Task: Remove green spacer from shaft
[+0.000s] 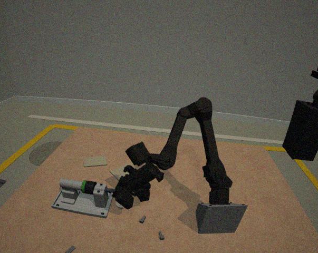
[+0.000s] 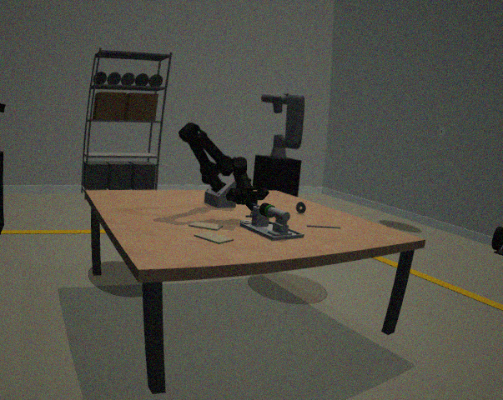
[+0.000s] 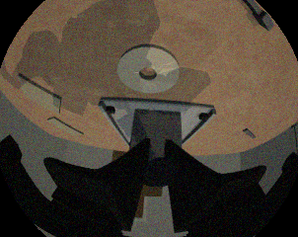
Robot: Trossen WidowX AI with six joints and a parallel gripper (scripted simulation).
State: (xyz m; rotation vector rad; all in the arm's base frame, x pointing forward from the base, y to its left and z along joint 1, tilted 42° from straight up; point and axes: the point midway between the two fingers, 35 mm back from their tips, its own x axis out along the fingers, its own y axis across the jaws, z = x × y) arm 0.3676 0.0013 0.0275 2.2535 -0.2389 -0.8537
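Now: gripper tip 80 mm short of the black spacer, 20 mm below it and 10 mm to the right of it. Round my gripper tip: green spacer: 110 mm ahead, 20 mm above, 10 mm to the left; grey fixture: 140 mm ahead, 10 mm to the left, 10 mm below; thin rod: 300 mm to the left, 110 mm ahead, 50 mm below.
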